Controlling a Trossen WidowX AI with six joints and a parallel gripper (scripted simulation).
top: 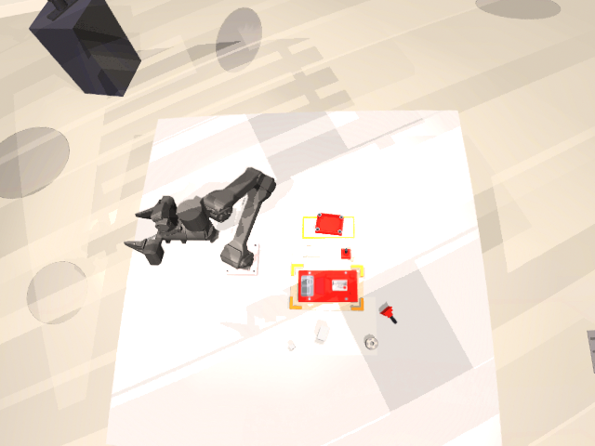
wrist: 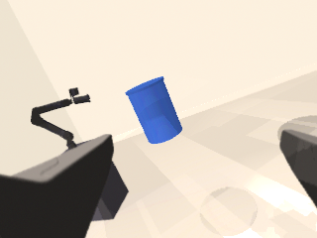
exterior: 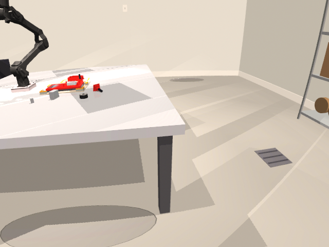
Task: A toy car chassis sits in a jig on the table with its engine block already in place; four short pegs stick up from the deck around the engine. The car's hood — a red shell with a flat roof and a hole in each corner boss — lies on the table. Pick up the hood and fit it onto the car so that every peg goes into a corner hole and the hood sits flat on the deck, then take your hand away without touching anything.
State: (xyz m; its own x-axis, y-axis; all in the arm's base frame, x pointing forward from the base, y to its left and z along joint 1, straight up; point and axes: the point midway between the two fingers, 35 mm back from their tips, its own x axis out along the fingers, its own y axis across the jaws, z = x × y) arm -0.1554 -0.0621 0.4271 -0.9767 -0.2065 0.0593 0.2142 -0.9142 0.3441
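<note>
The red hood is 46 cm ahead of my gripper tip, 27 cm to the left of it and 45 cm below it. Round my gripper tip: grey engine block (53 cm ahead, 6 cm to the left, 43 cm below).
</note>
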